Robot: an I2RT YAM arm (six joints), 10 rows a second.
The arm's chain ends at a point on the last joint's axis. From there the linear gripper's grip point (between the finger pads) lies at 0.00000 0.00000 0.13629 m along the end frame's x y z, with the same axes.
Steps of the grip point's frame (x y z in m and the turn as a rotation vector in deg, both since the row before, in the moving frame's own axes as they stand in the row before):
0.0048 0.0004 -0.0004 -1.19 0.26 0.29
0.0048 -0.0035 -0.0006 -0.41 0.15 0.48
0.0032 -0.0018 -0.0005 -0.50 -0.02 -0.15
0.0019 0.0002 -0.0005 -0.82 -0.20 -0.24
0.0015 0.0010 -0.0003 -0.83 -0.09 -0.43
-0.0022 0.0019 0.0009 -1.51 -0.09 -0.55
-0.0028 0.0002 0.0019 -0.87 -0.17 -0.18
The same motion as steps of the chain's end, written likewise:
0.0042 -0.0024 -0.0004 -1.19 0.26 0.29
0.0044 -0.0045 -0.0006 -0.41 0.15 0.48
0.0032 -0.0030 -0.0005 -0.50 -0.02 -0.15
0.0024 -0.0018 -0.0005 -0.82 -0.20 -0.24
0.0017 -0.0010 -0.0003 -0.83 -0.09 -0.43
-0.0020 -0.0017 0.0009 -1.51 -0.09 -0.55
-0.0024 -0.0019 0.0019 -0.87 -0.17 -0.18

